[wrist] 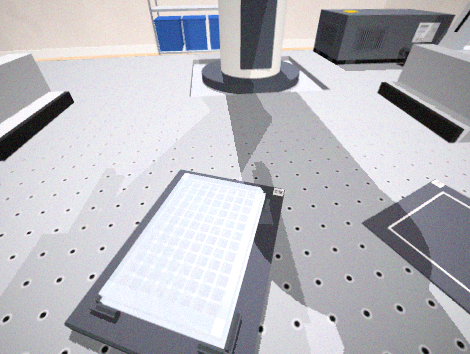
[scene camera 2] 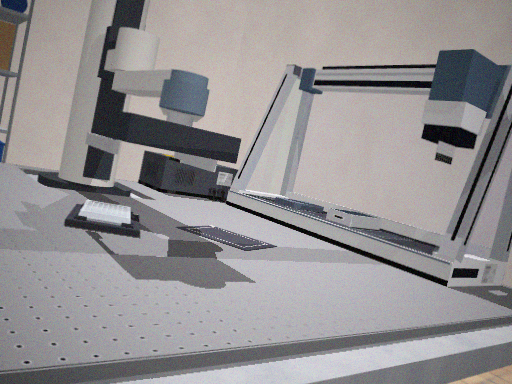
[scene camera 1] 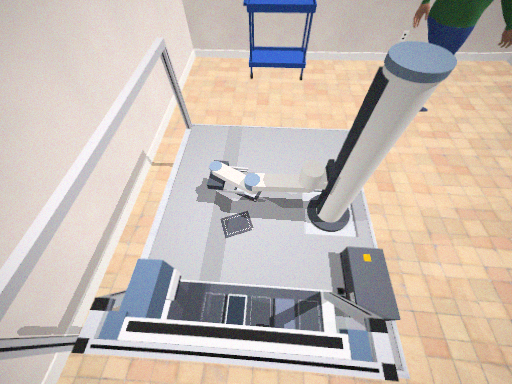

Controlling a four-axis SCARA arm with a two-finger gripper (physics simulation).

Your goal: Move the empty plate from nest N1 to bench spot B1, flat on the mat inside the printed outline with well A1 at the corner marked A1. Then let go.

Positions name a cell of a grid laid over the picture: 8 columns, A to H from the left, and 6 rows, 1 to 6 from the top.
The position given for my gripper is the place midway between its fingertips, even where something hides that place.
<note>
My gripper (scene camera 2: C3) carries nothing. Also in view: a well plate (scene camera 2: B4). Further things: a dark mat with printed outline (scene camera 2: D4), a gantry deck (scene camera 1: E5) and a gantry head (scene camera 2: H2).
The well plate is seen too in the wrist view (wrist: D5). My gripper shows as well in the wrist view (wrist: D2). The dark mat with printed outline shows as well in the wrist view (wrist: H4).
</note>
